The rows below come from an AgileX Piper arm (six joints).
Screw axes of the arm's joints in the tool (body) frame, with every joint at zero. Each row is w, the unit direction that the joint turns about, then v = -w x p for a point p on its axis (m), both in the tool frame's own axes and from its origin. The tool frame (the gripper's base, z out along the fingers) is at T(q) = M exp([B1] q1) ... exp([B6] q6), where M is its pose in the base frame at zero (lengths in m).
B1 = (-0.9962, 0, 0.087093, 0, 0.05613, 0)
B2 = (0, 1, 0, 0.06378, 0, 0.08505)
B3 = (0, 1, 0, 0.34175, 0, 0.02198)
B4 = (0, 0, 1, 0, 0, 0)
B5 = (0, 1, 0, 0.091, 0, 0)
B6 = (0, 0, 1, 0, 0, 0)
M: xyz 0.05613 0 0.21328 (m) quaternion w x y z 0.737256 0 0.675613 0
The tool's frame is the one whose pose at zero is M.
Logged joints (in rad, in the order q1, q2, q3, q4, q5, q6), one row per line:
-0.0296 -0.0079 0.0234 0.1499 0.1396 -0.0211
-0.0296 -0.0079 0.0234 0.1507 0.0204 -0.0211
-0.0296 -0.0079 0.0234 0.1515 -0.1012 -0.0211
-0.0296 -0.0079 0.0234 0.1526 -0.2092 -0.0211
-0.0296 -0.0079 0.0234 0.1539 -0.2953 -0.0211
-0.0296 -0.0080 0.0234 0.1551 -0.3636 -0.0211
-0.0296 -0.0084 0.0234 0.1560 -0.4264 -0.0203
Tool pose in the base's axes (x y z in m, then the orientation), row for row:
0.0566 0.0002 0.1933 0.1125 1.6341 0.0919
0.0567 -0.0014 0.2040 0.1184 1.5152 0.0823
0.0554 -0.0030 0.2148 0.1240 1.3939 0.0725
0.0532 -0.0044 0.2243 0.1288 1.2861 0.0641
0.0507 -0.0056 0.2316 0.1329 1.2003 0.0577
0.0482 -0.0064 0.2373 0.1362 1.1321 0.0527
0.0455 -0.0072 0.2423 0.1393 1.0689 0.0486
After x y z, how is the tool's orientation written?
As a rotation vector, in radians.
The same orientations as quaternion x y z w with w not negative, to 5 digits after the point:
0.05015 0.72846 0.04097 0.68202
0.05365 0.68656 0.03729 0.72413
0.05705 0.64131 0.03336 0.76443
0.06000 0.59911 0.02986 0.79786
0.06248 0.56426 0.02712 0.82278
0.06446 0.53582 0.02494 0.84150
0.06632 0.50890 0.02314 0.85796

